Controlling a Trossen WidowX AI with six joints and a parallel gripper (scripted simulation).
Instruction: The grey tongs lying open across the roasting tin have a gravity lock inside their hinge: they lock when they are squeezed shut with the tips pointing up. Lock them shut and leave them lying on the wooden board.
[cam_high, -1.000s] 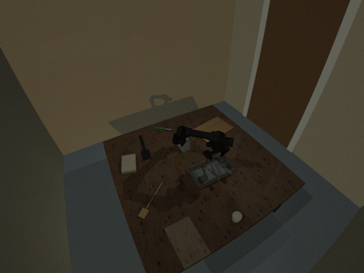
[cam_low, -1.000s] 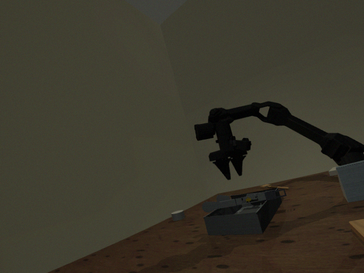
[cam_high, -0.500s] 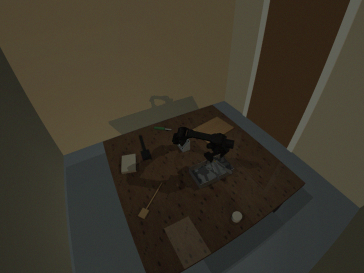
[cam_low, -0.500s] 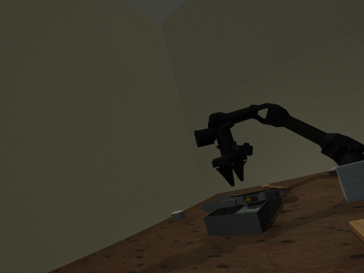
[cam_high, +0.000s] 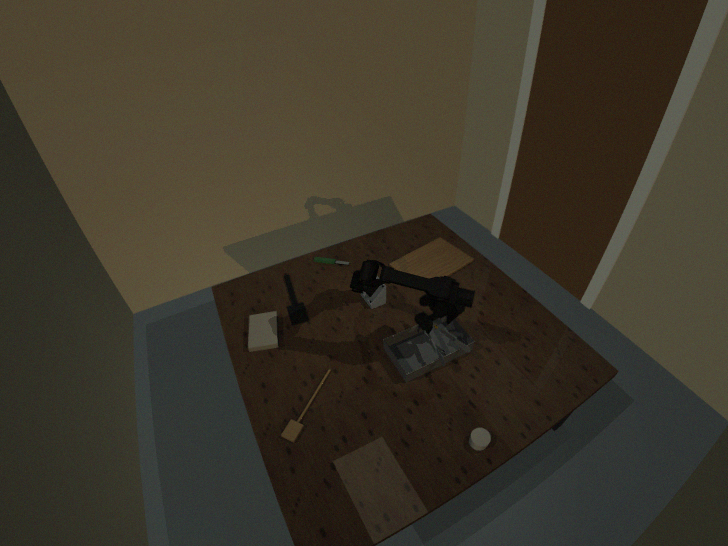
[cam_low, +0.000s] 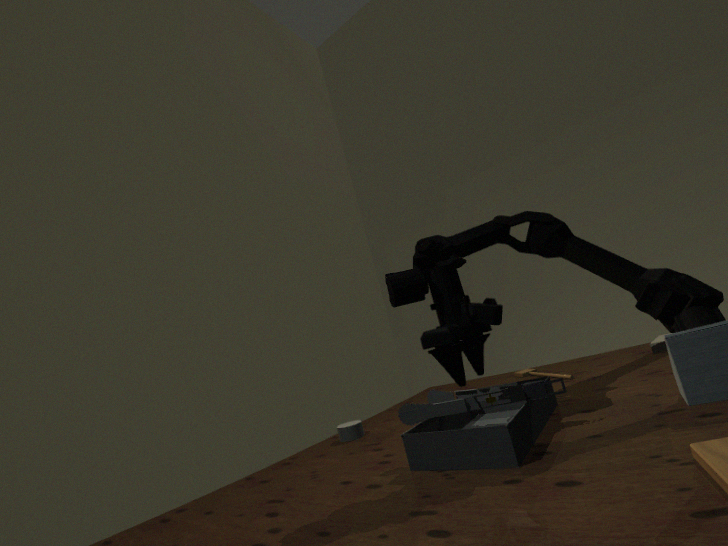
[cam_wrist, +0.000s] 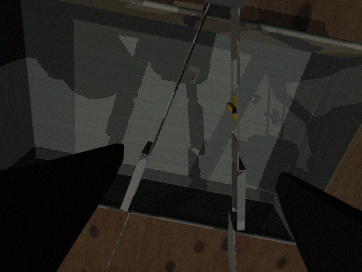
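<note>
Right now my gripper tip is 30 mm past the yellow slider piece, 30 mm above it and 20 mm to the right of it. The rest, counted from my gripper tip: white cylinder: 400 mm ahead, 100 mm to the right, 90 mm below; wooden board: 420 mm behind, 290 mm to the left, 100 mm below; grey roasting tin: 80 mm below, 30 mm to the right.
</note>
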